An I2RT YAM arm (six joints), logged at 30 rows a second.
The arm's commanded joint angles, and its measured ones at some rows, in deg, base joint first. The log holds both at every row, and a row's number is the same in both.
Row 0, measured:
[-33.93, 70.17, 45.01, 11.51, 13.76, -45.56]
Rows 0 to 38, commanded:
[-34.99, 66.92, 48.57, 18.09, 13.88, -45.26]
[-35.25, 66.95, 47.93, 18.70, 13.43, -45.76]
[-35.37, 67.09, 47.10, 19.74, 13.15, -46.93]
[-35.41, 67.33, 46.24, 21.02, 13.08, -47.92]
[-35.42, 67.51, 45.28, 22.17, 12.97, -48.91]
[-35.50, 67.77, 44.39, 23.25, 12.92, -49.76]
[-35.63, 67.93, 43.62, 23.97, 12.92, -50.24]
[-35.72, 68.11, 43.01, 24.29, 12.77, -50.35]
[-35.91, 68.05, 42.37, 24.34, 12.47, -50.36]
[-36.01, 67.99, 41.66, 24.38, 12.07, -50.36]
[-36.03, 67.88, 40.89, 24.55, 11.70, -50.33]
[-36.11, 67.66, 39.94, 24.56, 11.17, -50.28]
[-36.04, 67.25, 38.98, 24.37, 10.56, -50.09]
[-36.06, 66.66, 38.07, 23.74, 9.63, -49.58]
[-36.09, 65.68, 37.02, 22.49, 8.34, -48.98]
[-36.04, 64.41, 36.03, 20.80, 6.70, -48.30]
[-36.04, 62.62, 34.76, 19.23, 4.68, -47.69]
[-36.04, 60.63, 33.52, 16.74, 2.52, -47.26]
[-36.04, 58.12, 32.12, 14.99, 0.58, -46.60]
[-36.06, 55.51, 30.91, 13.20, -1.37, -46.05]
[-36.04, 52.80, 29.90, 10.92, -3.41, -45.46]
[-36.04, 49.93, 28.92, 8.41, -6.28, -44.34]
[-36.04, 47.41, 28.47, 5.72, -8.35, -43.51]
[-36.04, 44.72, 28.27, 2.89, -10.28, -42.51]
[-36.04, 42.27, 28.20, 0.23, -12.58, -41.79]
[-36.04, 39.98, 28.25, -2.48, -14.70, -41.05]
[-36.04, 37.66, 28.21, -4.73, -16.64, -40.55]
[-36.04, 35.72, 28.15, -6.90, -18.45, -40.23]
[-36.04, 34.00, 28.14, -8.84, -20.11, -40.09]
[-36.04, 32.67, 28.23, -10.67, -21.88, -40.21]
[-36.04, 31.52, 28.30, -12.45, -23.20, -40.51]
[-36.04, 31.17, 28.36, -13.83, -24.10, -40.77]
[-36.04, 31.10, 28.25, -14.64, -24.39, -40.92]
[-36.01, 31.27, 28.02, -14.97, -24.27, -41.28]
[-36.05, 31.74, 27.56, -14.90, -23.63, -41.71]
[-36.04, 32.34, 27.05, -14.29, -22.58, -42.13]
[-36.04, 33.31, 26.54, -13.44, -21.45, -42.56]
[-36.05, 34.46, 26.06, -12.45, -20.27, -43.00]
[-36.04, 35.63, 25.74, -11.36, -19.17, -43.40]
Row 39, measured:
[-36.18, 32.32, 27.86, -11.66, -20.47, -43.03]
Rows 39 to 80, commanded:
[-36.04, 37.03, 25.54, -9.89, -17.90, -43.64]
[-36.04, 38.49, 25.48, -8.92, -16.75, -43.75]
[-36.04, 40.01, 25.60, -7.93, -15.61, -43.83]
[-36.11, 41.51, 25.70, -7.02, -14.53, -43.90]
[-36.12, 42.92, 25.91, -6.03, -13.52, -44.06]
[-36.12, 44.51, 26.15, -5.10, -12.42, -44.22]
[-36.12, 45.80, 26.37, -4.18, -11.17, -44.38]
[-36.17, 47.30, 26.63, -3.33, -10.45, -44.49]
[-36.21, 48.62, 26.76, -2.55, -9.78, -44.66]
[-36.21, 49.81, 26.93, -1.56, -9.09, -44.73]
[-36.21, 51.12, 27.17, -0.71, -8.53, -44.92]
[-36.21, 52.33, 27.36, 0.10, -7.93, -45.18]
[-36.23, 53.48, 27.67, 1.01, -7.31, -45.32]
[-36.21, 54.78, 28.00, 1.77, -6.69, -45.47]
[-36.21, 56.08, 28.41, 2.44, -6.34, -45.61]
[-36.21, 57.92, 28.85, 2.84, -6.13, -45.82]
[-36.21, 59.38, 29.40, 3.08, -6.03, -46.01]
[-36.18, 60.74, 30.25, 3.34, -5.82, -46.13]
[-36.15, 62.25, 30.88, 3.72, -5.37, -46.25]
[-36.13, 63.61, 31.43, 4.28, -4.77, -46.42]
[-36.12, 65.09, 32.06, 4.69, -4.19, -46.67]
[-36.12, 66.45, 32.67, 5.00, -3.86, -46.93]
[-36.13, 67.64, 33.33, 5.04, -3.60, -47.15]
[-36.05, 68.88, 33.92, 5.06, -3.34, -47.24]
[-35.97, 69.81, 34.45, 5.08, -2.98, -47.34]
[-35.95, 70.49, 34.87, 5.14, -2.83, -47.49]
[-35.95, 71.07, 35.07, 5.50, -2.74, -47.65]
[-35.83, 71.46, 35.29, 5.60, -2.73, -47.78]
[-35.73, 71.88, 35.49, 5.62, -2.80, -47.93]
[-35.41, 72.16, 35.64, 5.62, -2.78, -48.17]
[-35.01, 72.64, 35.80, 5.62, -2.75, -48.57]
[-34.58, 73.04, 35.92, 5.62, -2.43, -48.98]
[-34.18, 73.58, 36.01, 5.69, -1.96, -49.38]
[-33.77, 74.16, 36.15, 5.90, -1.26, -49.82]
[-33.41, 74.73, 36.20, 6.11, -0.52, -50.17]
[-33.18, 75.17, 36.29, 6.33, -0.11, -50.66]
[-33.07, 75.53, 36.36, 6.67, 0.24, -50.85]
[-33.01, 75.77, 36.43, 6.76, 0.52, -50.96]
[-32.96, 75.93, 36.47, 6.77, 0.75, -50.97]
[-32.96, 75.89, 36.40, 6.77, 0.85, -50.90]
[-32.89, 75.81, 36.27, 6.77, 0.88, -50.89]
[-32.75, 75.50, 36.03, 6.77, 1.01, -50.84]
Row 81, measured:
[-33.19, 76.01, 33.54, 4.29, -0.86, -49.74]
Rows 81 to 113, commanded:
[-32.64, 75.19, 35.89, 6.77, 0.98, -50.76]
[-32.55, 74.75, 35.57, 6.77, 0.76, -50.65]
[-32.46, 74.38, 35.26, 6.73, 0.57, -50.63]
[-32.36, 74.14, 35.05, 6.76, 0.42, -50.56]
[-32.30, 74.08, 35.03, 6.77, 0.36, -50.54]
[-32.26, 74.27, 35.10, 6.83, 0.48, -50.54]
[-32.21, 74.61, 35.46, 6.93, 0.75, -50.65]
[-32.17, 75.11, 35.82, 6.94, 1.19, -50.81]
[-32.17, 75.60, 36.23, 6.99, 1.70, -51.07]
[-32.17, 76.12, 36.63, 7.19, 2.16, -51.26]
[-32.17, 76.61, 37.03, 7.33, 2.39, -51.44]
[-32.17, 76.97, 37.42, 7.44, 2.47, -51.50]
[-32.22, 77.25, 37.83, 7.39, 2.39, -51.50]
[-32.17, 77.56, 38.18, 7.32, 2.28, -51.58]
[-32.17, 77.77, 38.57, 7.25, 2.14, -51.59]
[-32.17, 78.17, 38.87, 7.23, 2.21, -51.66]
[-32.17, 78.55, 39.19, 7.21, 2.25, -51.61]
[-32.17, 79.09, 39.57, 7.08, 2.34, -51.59]
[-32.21, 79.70, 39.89, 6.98, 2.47, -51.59]
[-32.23, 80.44, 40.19, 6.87, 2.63, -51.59]
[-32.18, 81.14, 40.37, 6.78, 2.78, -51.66]
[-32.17, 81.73, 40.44, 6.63, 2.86, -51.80]
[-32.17, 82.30, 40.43, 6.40, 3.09, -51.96]
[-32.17, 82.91, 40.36, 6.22, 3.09, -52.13]
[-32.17, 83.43, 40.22, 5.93, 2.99, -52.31]
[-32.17, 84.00, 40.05, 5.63, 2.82, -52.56]
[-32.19, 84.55, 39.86, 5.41, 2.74, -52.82]
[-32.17, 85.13, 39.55, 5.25, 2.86, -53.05]
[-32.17, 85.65, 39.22, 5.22, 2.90, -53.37]
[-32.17, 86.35, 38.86, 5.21, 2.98, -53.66]
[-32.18, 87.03, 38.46, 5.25, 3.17, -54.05]
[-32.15, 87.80, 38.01, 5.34, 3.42, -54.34]
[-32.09, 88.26, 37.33, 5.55, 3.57, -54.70]
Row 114, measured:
[-32.45, 86.41, 38.17, 4.84, 1.93, -52.66]
